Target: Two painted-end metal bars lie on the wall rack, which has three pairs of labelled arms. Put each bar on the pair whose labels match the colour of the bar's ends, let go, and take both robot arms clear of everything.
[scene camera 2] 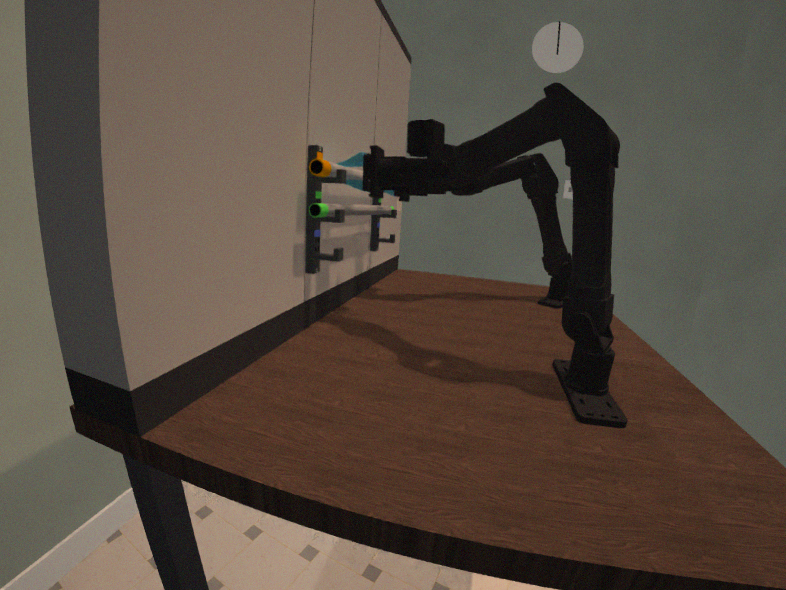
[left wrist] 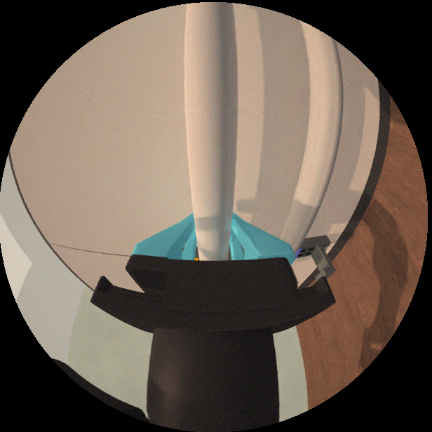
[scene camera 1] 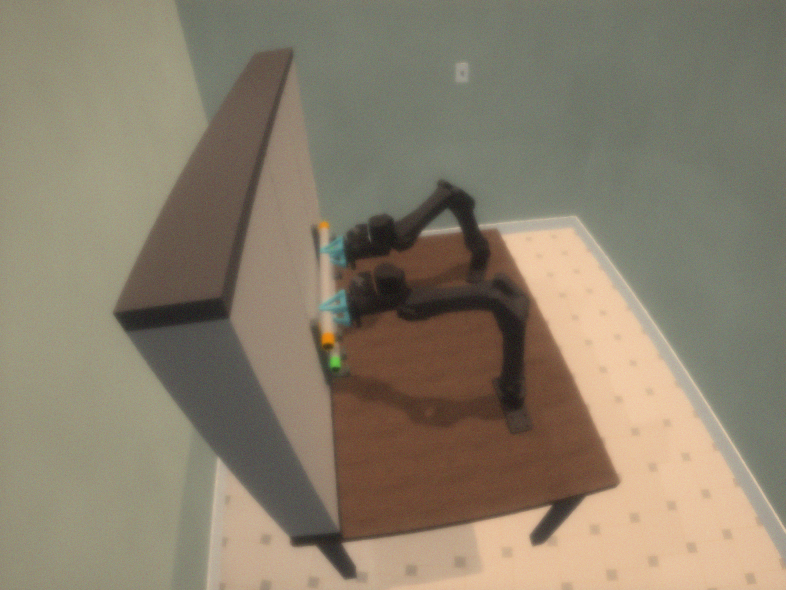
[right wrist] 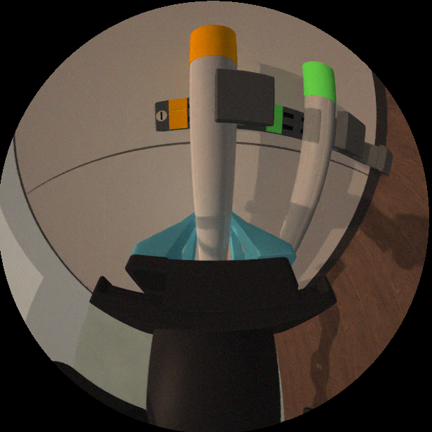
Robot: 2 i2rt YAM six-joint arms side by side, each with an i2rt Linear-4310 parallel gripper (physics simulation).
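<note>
The orange-ended bar is level at the top, orange-labelled pair of rack arms, close to the wall; in the right wrist view it lies beside the top arm's upturned tip. Whether it rests on the arms I cannot tell. My left gripper and my right gripper are both shut on it. The green-ended bar lies on the middle, green-labelled pair below. In scene camera 2 the left arm partly hides the far rack side.
The rack's near upright and far upright stand on the wall panel. The bottom, blue-labelled arms stick out below the green-ended bar. The wooden table extends below the rack.
</note>
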